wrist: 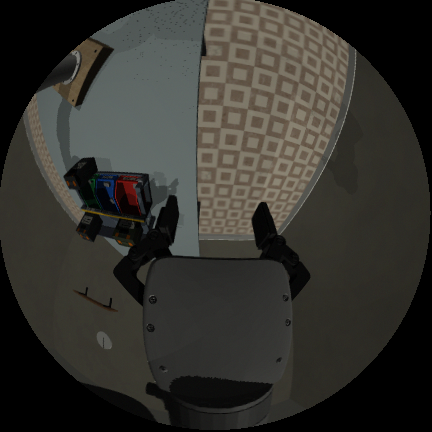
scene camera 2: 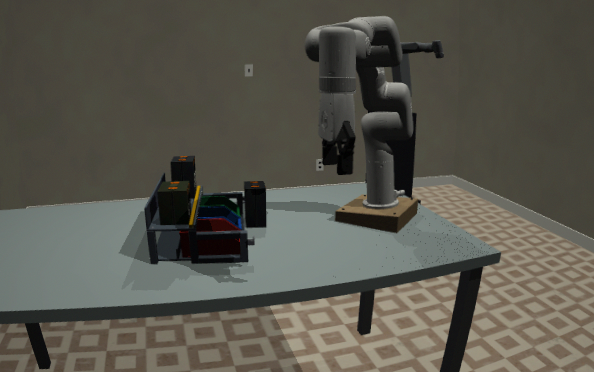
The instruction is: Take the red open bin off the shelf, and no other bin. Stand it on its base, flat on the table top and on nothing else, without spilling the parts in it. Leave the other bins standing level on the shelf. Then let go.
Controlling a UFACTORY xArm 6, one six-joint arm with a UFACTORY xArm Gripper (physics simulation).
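Places are measured from the arm's base along level axes (x left, y back, z up), in millimetres.
Where they show: gripper, fingertip midpoint: [wrist: 217, 206] [scene camera 2: 336, 169]; arm's base, link origin: [scene camera 2: 380, 204].
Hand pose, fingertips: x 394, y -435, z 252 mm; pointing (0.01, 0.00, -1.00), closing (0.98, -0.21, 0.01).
Each offset is from my fingertips to the top centre of the thing. "spot": to the spot under its first point. Level surfaces: height alone.
The red open bin {dx -362, dy -171, dz -218 mm} [scene camera 2: 212, 240] [wrist: 128, 196] sits level in the low grey shelf {spot: dx -339, dy -348, dz -246 mm} [scene camera 2: 152, 246] [wrist: 114, 215], at the end nearest the viewer in scene camera 2. The blue bin {dx -467, dy -134, dz -218 mm} [scene camera 2: 216, 212] [wrist: 106, 194] stands beside it, and the green bin {dx -574, dy -98, dz -218 mm} [scene camera 2: 220, 201] [wrist: 93, 194] is beyond the blue one. Parts inside the red bin cannot be made out. My gripper [scene camera 2: 337, 167] [wrist: 217, 206] is open and empty. It points down, high above the table and well apart from the shelf, to its right in scene camera 2.
Two dark boxes {dx -392, dy -263, dz -100 mm} [scene camera 2: 174, 205] {dx -610, dy -185, dz -75 mm} [scene camera 2: 183, 167] [wrist: 127, 232] [wrist: 89, 226] stand on the shelf's upper part behind its yellow bar. Another dark box {dx -531, dy +31, dz -167 mm} [scene camera 2: 255, 205] [wrist: 81, 174] stands on the table {dz -299 mm} [scene camera 2: 300, 265] [wrist: 150, 120] near the green bin. The robot's wooden base [scene camera 2: 367, 215] [wrist: 92, 67] is at the right.
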